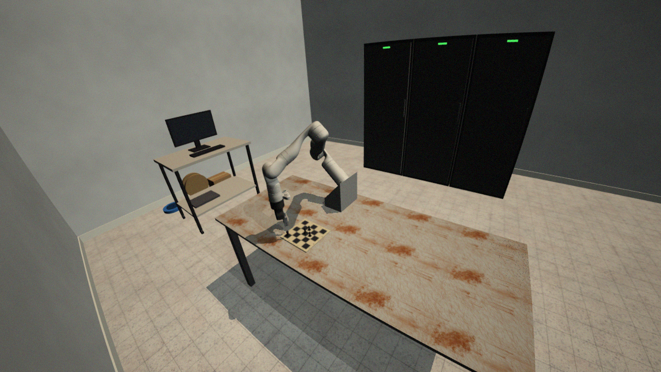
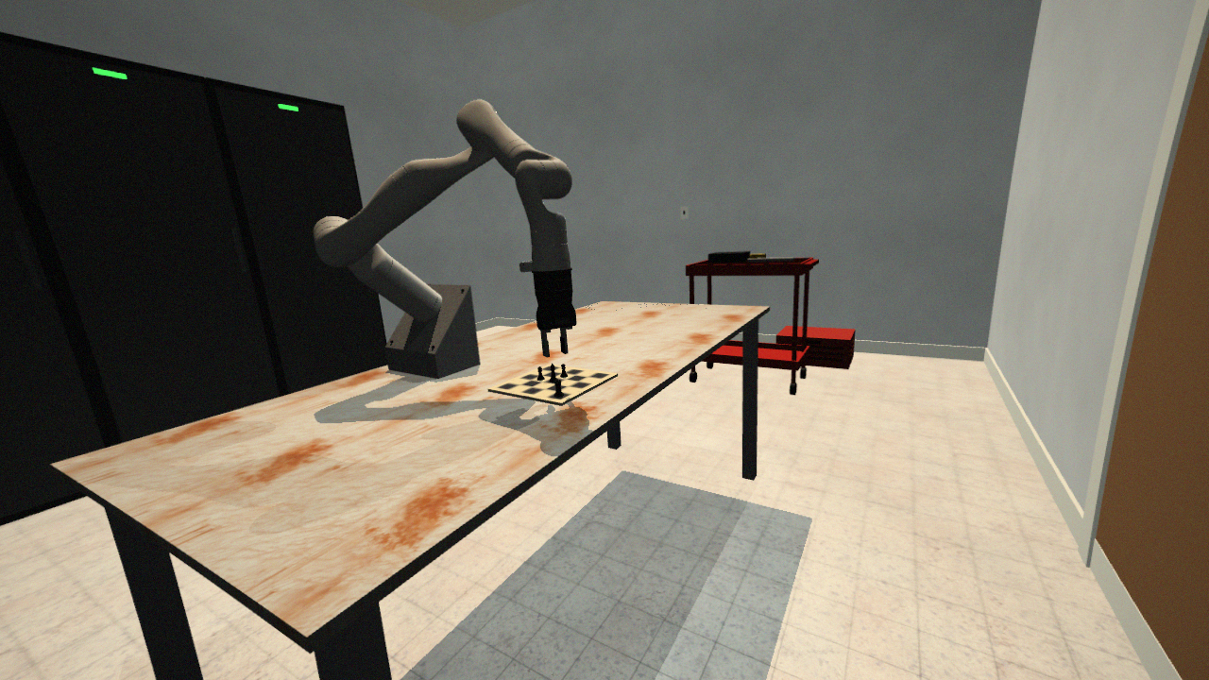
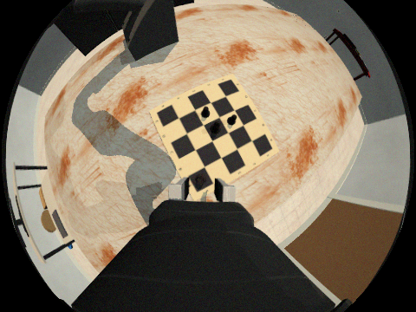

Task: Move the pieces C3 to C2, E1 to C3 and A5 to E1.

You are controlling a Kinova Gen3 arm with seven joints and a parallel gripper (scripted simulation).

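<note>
My hand is 90 mm above the black piece. Round my hand: chessboard (70 mm behind, 80 mm to the left, 110 mm below).
</note>
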